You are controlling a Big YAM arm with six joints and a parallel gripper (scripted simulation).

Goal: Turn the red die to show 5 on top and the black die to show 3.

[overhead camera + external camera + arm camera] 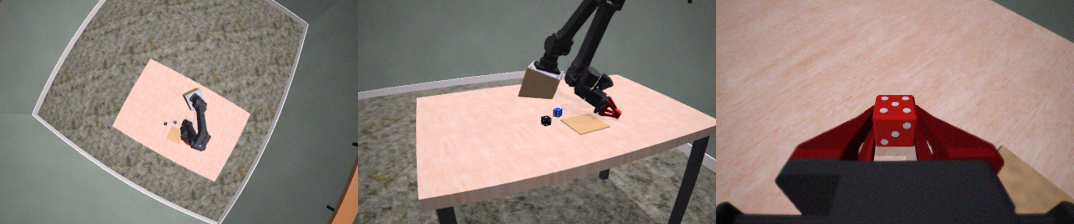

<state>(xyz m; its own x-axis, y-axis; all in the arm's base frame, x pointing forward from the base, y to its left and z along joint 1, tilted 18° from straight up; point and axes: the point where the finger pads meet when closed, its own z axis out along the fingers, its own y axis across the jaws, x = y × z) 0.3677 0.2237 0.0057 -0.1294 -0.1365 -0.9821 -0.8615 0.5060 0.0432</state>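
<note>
Now: hand right at the red die. The rest, counted from my hand: black die: 300 mm to the right; blue die: 230 mm to the right, 70 mm behind; tan mat: 150 mm to the right, 20 mm below, 20 mm ahead.
</note>
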